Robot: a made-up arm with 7 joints.
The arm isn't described. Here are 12 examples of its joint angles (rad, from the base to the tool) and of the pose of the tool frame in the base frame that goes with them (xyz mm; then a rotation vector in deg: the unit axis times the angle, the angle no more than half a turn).
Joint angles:
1: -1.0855 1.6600 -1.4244 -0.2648 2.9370 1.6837 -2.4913
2: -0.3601 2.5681 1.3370 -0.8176 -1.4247 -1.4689 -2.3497
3: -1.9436 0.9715 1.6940 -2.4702 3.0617 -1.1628 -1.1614
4: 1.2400 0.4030 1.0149 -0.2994 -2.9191 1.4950 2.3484
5: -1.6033 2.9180 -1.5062 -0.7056 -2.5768 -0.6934 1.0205
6: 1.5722 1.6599 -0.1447 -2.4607 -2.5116 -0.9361 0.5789
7: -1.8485 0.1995 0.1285 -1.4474 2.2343 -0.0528 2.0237
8: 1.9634 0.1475 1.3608 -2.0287 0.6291 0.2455 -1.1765
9: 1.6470 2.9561 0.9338 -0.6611 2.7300 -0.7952 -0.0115
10: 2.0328 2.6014 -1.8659 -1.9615 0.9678 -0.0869 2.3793
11: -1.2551 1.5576 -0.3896 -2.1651 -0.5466 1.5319 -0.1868
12: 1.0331 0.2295 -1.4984 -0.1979 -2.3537 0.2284 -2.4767
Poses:
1: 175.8 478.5 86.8 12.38 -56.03 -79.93
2: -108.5 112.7 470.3 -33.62 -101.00 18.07
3: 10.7 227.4 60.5 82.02 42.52 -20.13
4: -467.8 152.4 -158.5 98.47 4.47 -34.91
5: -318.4 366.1 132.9 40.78 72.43 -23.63
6: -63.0 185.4 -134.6 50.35 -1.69 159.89
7: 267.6 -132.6 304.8 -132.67 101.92 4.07
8: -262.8 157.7 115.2 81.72 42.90 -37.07
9: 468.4 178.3 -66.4 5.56 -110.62 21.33
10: 0.6 283.7 188.1 130.64 64.51 60.81
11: 208.7 87.3 197.4 127.57 -78.05 7.43
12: -431.9 -14.8 -283.9 -5.28 43.60 20.29
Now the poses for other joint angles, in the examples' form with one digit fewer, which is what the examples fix.
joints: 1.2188 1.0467 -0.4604 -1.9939 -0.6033 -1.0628 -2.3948
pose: -154 159 -251 -63.8 76.8 105.3
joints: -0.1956 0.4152 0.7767 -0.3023 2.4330 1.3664 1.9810
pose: 150 246 -429 88.5 -72.8 -69.2
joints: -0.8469 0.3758 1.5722 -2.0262 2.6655 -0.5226 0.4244
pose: 161 282 -49 92.3 41.1 -21.5
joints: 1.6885 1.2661 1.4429 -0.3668 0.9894 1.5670 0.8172
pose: -241 423 172 61.3 7.0 150.6
